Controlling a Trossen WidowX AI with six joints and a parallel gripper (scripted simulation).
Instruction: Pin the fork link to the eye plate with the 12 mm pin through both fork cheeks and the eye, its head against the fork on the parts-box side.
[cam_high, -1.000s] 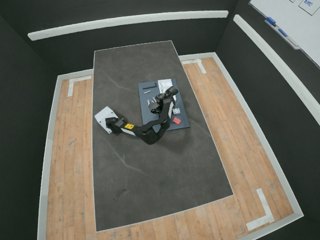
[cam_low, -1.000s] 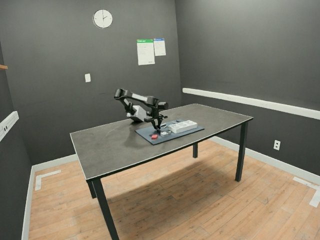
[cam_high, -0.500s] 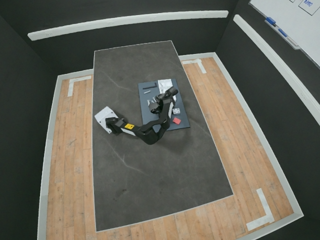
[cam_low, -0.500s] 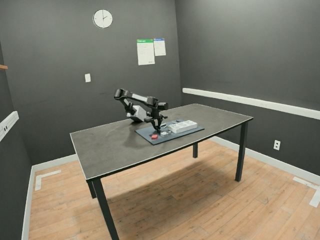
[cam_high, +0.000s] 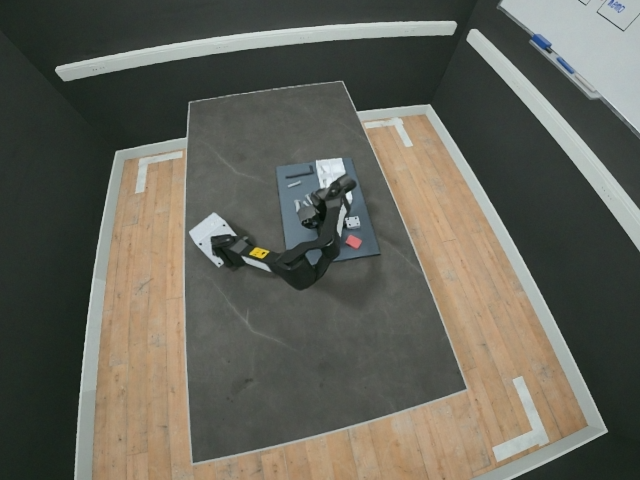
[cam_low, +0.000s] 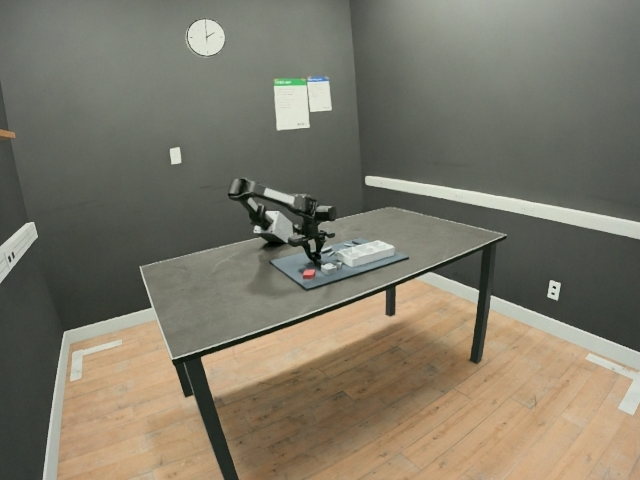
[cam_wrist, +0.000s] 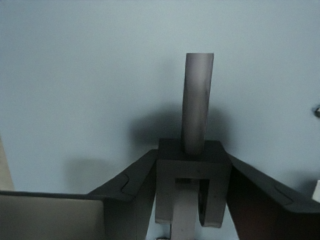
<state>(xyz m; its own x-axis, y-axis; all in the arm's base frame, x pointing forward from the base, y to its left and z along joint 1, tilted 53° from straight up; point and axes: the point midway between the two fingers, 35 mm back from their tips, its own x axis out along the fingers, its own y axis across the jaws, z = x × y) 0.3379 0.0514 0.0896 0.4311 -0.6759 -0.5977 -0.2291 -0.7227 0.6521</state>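
Now: the eye plate 5 cm below my hand, 4 cm ahead of it and 1 cm to the right of it. Round my hand: grey block: 11 cm ahead, 4 cm below, 3 cm to the right; then red block: 10 cm to the right, 8 cm ahead, 5 cm below; then blue-grey mat: 9 cm to the left, 6 cm below, 5 cm ahead.
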